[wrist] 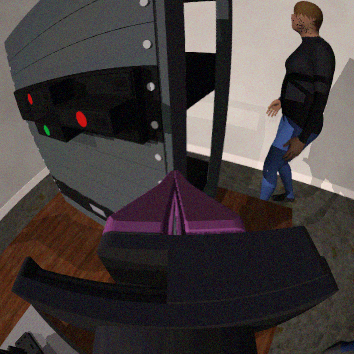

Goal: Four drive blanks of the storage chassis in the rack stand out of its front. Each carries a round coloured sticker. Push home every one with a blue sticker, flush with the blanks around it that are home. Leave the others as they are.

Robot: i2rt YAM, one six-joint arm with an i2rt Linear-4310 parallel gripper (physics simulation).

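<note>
The black storage chassis (pixel 131 82) sits in the grey rack (pixel 173 100), at the left of the wrist view. Three blanks with stickers stand out of its front. One blank with a red sticker (pixel 81 119) is nearest the chassis's right part. A blank with a green sticker (pixel 46 130) is low and farther left. Another blank with a red sticker (pixel 30 99) is at the far left. No blue sticker shows in this view. My gripper (pixel 174 177) is shut with its purple fingertips together and holds nothing. It appears below and right of the chassis, apart from the blanks.
Grey panels (pixel 90 167) with fine seams lie above and below the chassis. A dark upright post (pixel 223 85) stands right of the rack's front post. A person (pixel 306 85) in a dark top and blue trousers stands at the right, before a pale wall. A wooden surface (pixel 45 240) shows below.
</note>
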